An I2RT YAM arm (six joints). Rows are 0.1 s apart.
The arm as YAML. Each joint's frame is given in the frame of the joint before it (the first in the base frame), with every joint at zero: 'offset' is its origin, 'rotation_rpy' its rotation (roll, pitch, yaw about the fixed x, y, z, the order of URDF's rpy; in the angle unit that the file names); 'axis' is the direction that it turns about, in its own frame. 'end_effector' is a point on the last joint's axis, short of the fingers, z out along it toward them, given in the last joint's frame.
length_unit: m
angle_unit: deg
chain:
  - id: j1
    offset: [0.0, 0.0, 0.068]
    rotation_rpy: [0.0, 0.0, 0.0]
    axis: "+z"
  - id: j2
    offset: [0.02, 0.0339, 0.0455]
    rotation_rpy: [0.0, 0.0, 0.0]
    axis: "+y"
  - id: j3
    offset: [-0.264, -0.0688, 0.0]
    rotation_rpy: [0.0, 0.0, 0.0]
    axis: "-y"
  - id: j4
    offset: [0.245, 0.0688, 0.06]
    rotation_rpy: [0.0, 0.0, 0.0]
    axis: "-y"
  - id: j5
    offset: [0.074, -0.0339, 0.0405]
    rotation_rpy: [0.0, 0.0, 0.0]
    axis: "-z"
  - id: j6
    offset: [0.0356, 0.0, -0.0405]
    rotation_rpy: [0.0, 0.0, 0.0]
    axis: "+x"
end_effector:
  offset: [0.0, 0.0, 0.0]
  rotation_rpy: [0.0, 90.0, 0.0]
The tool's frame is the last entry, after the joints.
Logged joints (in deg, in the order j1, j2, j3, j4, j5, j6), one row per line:
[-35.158 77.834 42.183 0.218 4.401 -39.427]
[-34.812 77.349 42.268 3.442 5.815 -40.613]
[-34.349 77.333 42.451 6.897 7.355 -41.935]
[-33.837 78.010 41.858 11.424 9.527 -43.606]
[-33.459 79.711 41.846 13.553 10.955 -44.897]
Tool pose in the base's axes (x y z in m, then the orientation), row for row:
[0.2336 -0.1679 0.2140 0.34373 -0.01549 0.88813 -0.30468]
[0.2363 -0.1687 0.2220 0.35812 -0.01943 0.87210 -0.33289]
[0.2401 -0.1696 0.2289 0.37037 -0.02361 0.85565 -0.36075]
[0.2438 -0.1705 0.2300 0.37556 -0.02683 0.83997 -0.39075]
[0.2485 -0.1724 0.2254 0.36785 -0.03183 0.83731 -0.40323]
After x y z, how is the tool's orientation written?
As a quaternion, w x y z.
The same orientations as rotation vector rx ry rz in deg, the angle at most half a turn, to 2 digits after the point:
[-2.31 132.21 -45.36]
[-2.87 128.93 -49.21]
[-3.47 125.76 -53.02]
[-3.93 123.15 -57.29]
[-4.68 123.21 -59.34]

